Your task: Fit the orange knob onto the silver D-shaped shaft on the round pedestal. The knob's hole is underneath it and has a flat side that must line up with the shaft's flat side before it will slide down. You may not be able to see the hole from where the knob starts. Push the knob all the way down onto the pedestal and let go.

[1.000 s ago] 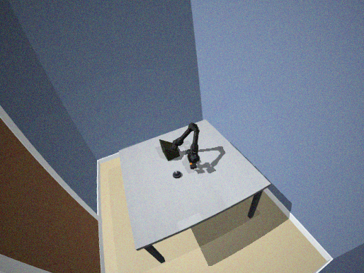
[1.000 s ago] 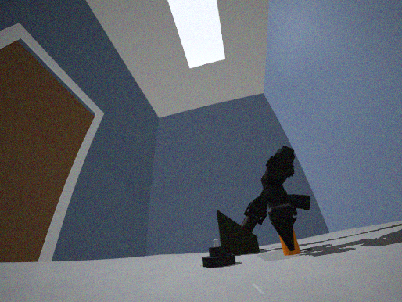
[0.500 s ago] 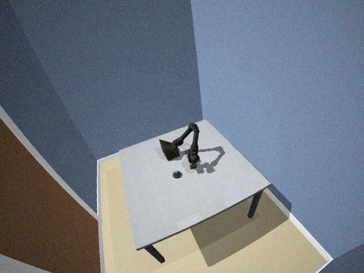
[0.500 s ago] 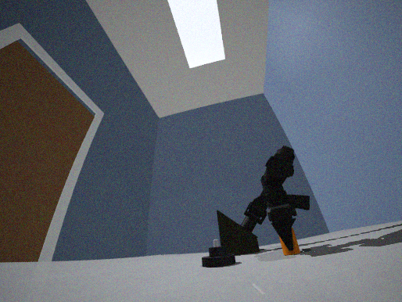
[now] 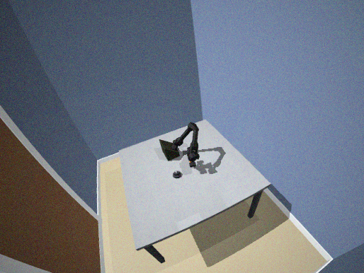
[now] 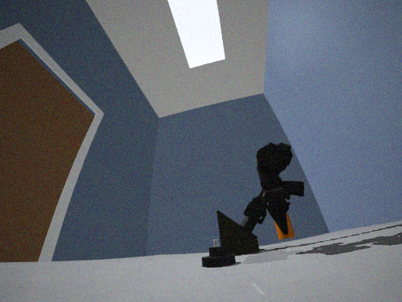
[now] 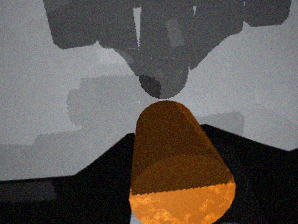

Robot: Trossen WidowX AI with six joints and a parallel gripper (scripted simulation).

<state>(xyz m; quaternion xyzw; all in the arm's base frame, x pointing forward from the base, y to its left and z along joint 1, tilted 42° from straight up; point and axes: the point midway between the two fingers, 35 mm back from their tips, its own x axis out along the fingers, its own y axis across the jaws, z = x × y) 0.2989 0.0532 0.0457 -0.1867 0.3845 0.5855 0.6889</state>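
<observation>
Now: the round pedestal 18 cm to the right of my gripper tip and 2 cm below it. Round my gripper tip: orange knob (3 cm above).
</observation>
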